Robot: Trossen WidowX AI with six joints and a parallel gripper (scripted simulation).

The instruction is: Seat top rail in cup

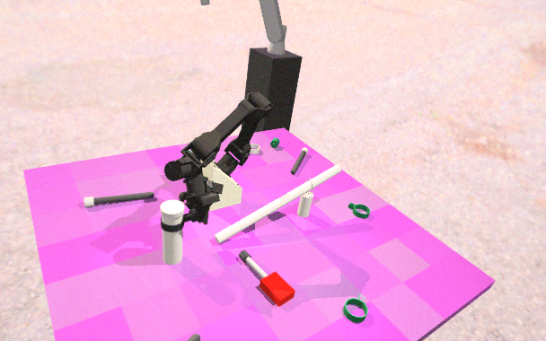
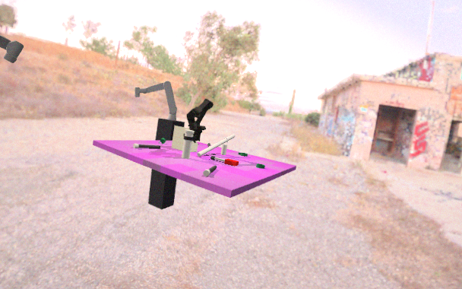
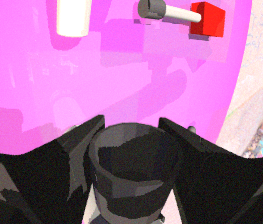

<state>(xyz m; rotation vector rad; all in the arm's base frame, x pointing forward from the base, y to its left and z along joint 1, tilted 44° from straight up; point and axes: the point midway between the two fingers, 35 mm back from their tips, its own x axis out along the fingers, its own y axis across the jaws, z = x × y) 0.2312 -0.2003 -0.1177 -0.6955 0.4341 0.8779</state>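
The rail-end cup lies 30 mm above my gripper tip, 20 mm to the right of it and 20 mm behind it. The rest, counted from my gripper tip: small white post (450 mm to the left, 20 mm below, 20 mm ahead); red-handled tool (180 mm ahead, 110 mm below, 100 mm to the left).
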